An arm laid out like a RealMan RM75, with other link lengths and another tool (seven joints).
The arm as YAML. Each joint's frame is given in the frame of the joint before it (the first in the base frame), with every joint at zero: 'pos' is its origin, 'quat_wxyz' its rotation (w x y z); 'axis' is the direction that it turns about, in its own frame. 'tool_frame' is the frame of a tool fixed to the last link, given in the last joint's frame.
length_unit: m
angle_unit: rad
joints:
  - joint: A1
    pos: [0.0, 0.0, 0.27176]
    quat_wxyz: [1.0, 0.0, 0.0, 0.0]
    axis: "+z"
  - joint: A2
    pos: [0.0, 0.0, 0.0]
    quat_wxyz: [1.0, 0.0, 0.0, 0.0]
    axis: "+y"
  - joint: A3
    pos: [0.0, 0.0, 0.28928]
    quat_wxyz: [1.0, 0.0, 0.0, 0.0]
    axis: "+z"
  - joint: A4
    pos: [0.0, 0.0, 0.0]
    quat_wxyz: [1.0, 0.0, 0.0, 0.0]
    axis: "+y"
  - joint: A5
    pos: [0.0, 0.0, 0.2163]
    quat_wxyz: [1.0, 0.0, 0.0, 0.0]
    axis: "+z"
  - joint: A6
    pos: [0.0, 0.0, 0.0]
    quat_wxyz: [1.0, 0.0, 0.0, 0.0]
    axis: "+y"
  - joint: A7
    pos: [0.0, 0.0, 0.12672]
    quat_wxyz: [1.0, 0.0, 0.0, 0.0]
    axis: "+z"
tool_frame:
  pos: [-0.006, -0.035, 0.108]
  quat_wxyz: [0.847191, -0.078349, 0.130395, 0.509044]
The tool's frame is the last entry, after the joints.
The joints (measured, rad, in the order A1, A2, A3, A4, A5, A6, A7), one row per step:
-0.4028, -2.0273, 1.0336, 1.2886, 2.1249, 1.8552, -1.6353
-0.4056, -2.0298, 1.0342, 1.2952, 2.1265, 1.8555, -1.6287
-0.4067, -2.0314, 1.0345, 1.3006, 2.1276, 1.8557, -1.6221
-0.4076, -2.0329, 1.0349, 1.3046, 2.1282, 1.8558, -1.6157
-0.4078, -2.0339, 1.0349, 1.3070, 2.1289, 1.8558, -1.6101
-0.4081, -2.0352, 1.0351, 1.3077, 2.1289, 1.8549, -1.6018
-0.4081, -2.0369, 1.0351, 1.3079, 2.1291, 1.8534, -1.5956
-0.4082, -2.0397, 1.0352, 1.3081, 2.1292, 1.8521, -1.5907
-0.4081, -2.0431, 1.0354, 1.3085, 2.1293, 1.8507, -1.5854
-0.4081, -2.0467, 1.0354, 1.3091, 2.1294, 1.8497, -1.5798
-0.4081, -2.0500, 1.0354, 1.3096, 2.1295, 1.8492, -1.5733
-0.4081, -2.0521, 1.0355, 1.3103, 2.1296, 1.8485, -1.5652
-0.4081, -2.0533, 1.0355, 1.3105, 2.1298, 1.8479, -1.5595
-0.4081, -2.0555, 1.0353, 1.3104, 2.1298, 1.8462, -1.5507
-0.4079, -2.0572, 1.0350, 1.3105, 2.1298, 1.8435, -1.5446
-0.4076, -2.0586, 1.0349, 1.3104, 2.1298, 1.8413, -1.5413
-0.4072, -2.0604, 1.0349, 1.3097, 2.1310, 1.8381, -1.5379
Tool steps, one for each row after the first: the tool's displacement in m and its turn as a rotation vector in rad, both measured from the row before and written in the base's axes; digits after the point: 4 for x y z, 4 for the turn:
0.0025, 0.0010, -0.0001, 0.0021, 0.0018, -0.0142
0.0016, 0.0006, 0.0001, 0.0022, 0.0017, -0.0116
0.0014, 0.0004, -0.0001, 0.0015, 0.0009, -0.0104
0.0007, 0.0002, 0.0000, 0.0012, 0.0008, -0.0074
0.0008, 0.0003, -0.0004, 0.0011, -0.0004, -0.0092
0.0006, 0.0002, -0.0005, 0.0013, -0.0009, -0.0062
0.0009, 0.0001, -0.0010, 0.0005, -0.0020, -0.0051
0.0011, 0.0000, -0.0012, 0.0004, -0.0025, -0.0055
0.0012, -0.0001, -0.0012, 0.0003, -0.0027, -0.0059
0.0012, -0.0002, -0.0011, -0.0001, -0.0024, -0.0068
0.0009, 0.0000, -0.0006, 0.0007, -0.0011, -0.0086
0.0005, 0.0001, -0.0004, 0.0006, -0.0005, -0.0057
0.0008, 0.0002, -0.0007, 0.0016, -0.0015, -0.0085
0.0005, 0.0005, -0.0004, 0.0028, -0.0011, -0.0056
0.0003, 0.0003, -0.0004, 0.0019, -0.0010, -0.0027
0.0000, 0.0004, -0.0006, 0.0022, -0.0003, -0.0018

